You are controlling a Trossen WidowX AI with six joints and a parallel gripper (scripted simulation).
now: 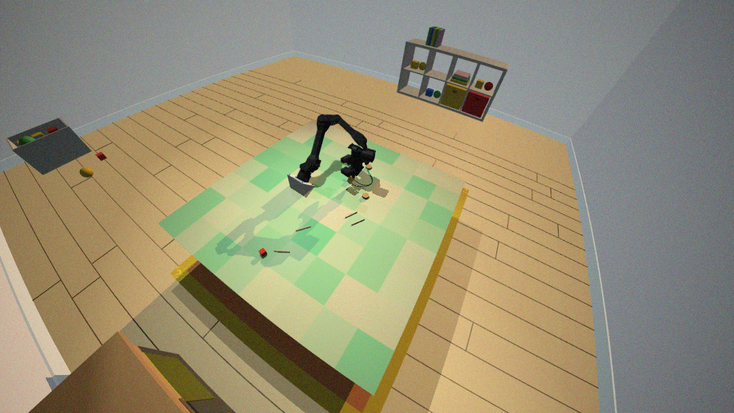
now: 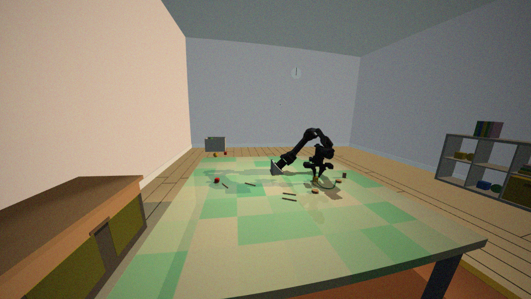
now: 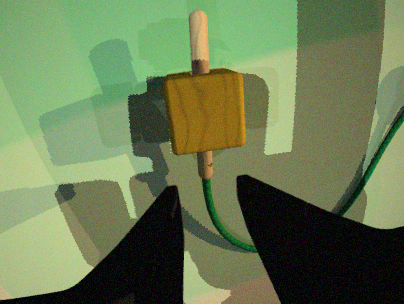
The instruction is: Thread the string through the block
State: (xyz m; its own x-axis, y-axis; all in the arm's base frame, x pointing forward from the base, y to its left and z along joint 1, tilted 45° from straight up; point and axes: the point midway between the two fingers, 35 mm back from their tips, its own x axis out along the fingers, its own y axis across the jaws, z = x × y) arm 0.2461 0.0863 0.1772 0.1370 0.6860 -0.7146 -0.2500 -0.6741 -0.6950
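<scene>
My gripper tip is 3 cm past the yellow wooden block, 2 cm above it and 1 cm to the right of it. Also, from my gripper tip: wooden disc 12 cm ahead, 8 cm to the right, 3 cm below; then thin wooden stick 2 cm below, 1 cm to the left, 1 cm behind; then round wooden button 17 cm to the left, 3 cm below, 2 cm ahead.
</scene>
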